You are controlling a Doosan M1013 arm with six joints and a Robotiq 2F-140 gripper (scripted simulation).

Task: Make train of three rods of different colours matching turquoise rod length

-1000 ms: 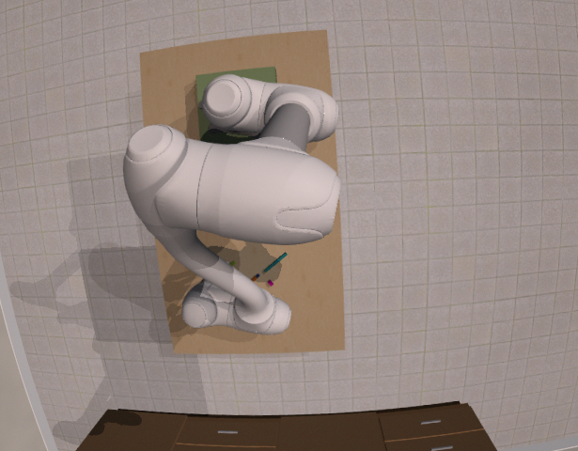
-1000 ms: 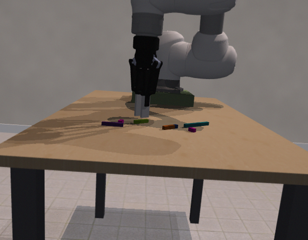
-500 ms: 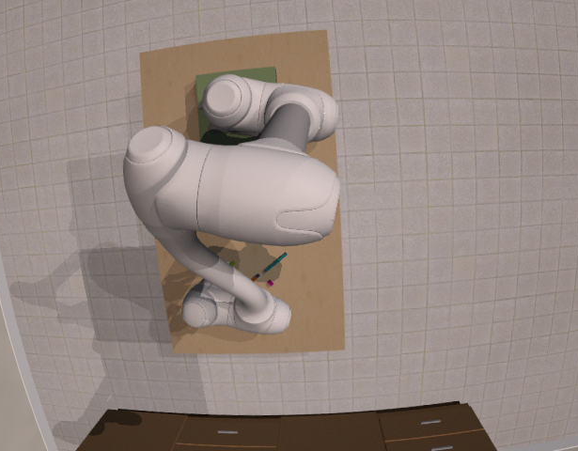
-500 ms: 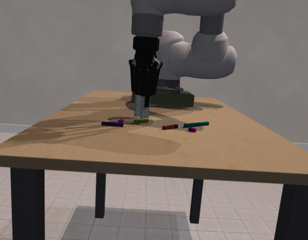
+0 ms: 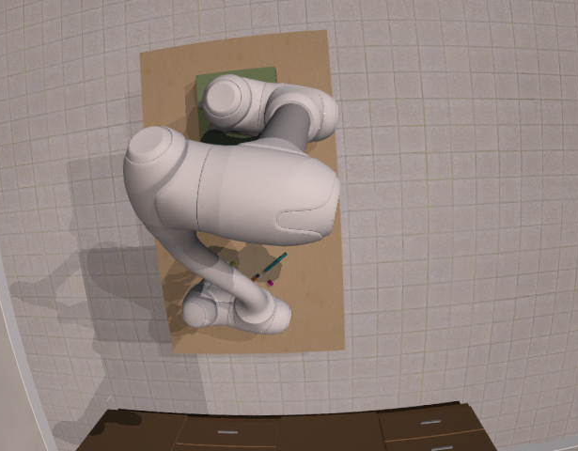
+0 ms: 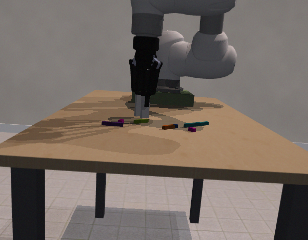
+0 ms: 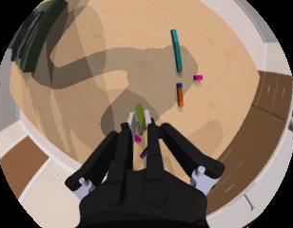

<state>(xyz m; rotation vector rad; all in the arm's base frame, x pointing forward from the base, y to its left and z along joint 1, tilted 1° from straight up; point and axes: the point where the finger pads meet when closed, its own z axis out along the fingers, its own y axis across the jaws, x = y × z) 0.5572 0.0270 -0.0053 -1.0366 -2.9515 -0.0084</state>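
Right now my hand is 5 cm above the lime rod. Round my hand: orange rod 9 cm to the left, 5 cm below, 4 cm ahead; blue rod 11 cm to the left, 5 cm below, 2 cm ahead; purple rod 8 cm ahead, 6 cm to the right, 5 cm below.
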